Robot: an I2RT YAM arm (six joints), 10 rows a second.
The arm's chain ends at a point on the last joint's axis. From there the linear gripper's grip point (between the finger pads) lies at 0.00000 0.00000 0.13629 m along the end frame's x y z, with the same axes.
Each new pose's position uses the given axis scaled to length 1; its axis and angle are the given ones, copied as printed.
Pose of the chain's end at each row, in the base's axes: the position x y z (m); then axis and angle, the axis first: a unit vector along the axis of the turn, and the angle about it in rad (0 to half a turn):
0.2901 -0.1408 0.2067 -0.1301 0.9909 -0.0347 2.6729
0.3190 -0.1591 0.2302 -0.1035 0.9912 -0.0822 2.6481
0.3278 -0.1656 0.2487 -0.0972 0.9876 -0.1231 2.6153
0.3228 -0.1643 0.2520 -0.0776 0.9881 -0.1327 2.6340
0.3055 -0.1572 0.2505 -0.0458 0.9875 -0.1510 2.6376
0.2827 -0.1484 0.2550 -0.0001 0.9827 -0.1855 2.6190
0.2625 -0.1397 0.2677 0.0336 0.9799 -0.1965 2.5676
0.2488 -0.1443 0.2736 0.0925 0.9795 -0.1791 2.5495
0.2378 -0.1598 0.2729 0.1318 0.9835 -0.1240 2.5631
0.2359 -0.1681 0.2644 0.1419 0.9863 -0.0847 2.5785
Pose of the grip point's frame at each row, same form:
0.3523 -0.1417 0.0854 -0.1301 0.9909 -0.0347 2.6729
0.3852 -0.1733 0.1119 -0.1035 0.9912 -0.0822 2.6481
0.3985 -0.1898 0.1347 -0.0972 0.9876 -0.1231 2.6153
0.3909 -0.1926 0.1374 -0.0776 0.9881 -0.1327 2.6340
0.3723 -0.1923 0.1370 -0.0458 0.9875 -0.1510 2.6376
0.3496 -0.1948 0.1457 -0.0001 0.9827 -0.1855 2.6190
0.3334 -0.1905 0.1629 0.0336 0.9799 -0.1965 2.5676
0.3192 -0.1951 0.1685 0.0925 0.9795 -0.1791 2.5495
0.3070 -0.2002 0.1626 0.1318 0.9835 -0.1240 2.5631
0.3046 -0.1994 0.1510 0.1419 0.9863 -0.0847 2.5785

